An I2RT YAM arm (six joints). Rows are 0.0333 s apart.
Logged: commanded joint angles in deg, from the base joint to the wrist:
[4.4 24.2 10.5 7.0 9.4 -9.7]
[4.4 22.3 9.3 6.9 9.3 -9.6]
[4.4 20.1 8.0 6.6 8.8 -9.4]
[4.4 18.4 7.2 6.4 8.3 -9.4]
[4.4 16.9 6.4 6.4 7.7 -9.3]
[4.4 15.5 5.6 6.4 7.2 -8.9]
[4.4 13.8 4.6 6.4 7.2 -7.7]
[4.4 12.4 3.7 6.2 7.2 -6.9]
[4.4 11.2 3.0 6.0 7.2 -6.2]
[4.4 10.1 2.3 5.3 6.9 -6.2]
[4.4 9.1 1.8 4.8 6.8 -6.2]
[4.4 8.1 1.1 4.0 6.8 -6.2]
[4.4 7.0 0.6 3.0 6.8 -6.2]
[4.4 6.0 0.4 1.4 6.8 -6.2]
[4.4 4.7 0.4 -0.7 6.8 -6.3]
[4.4 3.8 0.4 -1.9 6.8 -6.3]
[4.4 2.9 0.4 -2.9 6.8 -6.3]
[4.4 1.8 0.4 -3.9 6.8 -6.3]
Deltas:
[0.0 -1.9 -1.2 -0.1 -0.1 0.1]
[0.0 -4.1 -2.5 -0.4 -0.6 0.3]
[0.0 -5.8 -3.3 -0.6 -1.1 0.3]
[0.0 -7.3 -4.1 -0.6 -1.7 0.4]
[0.0 -8.7 -4.9 -0.6 -2.2 0.8]
[0.0 -10.4 -5.9 -0.6 -2.2 2.0]
[0.0 -11.8 -6.8 -0.8 -2.2 2.8]
[0.0 -13.0 -7.5 -1.0 -2.2 3.5]
[0.0 -14.1 -8.2 -1.7 -2.5 3.5]
[0.0 -15.1 -8.7 -2.2 -2.6 3.5]
[0.0 -16.1 -9.4 -3.0 -2.6 3.5]
[0.0 -17.2 -9.9 -4.0 -2.6 3.5]
[0.0 -18.2 -10.1 -5.6 -2.6 3.5]
[0.0 -19.5 -10.1 -7.7 -2.6 3.4]
[0.0 -20.4 -10.1 -8.9 -2.6 3.4]
[0.0 -21.3 -10.1 -9.9 -2.6 3.4]
[0.0 -22.4 -10.1 -10.9 -2.6 3.4]

